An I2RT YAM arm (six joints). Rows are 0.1 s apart.
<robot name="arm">
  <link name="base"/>
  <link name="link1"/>
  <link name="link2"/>
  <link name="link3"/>
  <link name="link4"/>
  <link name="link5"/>
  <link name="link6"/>
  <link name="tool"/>
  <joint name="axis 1" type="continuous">
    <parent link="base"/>
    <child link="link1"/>
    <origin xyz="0 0 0.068" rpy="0 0 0"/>
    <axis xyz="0 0 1"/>
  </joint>
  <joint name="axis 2" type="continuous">
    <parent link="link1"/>
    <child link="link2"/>
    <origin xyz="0.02 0.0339 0.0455" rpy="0 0 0"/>
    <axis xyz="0 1 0"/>
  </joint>
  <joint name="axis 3" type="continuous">
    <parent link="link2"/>
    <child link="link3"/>
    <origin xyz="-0.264 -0.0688 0" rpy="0 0 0"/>
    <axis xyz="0 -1 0"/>
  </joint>
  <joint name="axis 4" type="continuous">
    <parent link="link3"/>
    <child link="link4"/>
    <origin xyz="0.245 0.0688 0.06" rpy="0 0 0"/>
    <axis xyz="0 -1 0"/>
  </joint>
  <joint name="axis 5" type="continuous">
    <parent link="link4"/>
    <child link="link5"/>
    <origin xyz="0.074 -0.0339 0.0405" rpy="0 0 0"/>
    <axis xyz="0 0 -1"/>
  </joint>
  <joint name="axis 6" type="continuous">
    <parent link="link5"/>
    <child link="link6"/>
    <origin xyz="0.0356 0 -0.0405" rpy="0 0 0"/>
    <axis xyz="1 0 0"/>
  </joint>
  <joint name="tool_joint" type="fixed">
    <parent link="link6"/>
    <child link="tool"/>
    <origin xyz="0 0 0" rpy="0 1.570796 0"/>
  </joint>
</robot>
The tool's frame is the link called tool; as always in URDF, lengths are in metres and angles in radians. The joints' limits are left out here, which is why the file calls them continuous.
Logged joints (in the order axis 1, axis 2, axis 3, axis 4, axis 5, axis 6), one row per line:
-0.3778 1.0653 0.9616 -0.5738 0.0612 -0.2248
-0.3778 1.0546 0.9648 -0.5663 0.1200 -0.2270
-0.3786 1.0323 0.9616 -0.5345 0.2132 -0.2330
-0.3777 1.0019 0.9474 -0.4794 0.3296 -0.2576
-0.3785 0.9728 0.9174 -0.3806 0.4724 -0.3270
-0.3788 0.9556 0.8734 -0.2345 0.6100 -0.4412
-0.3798 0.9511 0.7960 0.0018 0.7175 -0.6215
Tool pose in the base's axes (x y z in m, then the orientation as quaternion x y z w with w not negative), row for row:
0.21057 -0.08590 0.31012 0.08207 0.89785 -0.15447 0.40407
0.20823 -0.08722 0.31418 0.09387 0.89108 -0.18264 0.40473
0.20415 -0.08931 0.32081 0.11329 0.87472 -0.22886 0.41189
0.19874 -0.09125 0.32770 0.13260 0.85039 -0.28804 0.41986
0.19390 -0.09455 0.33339 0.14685 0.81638 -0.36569 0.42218
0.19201 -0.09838 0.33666 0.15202 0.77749 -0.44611 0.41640
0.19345 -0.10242 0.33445 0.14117 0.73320 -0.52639 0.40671
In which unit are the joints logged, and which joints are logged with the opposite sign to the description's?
The joints are logged in radians. Opposite sign: none.
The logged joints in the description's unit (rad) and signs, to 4 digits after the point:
-0.3778 1.0653 0.9616 -0.5738 0.0612 -0.2248
-0.3778 1.0546 0.9648 -0.5663 0.1200 -0.2270
-0.3786 1.0323 0.9616 -0.5345 0.2132 -0.2330
-0.3777 1.0019 0.9474 -0.4794 0.3296 -0.2576
-0.3785 0.9728 0.9174 -0.3806 0.4724 -0.3270
-0.3788 0.9556 0.8734 -0.2345 0.6100 -0.4412
-0.3798 0.9511 0.7960 0.0018 0.7175 -0.6215

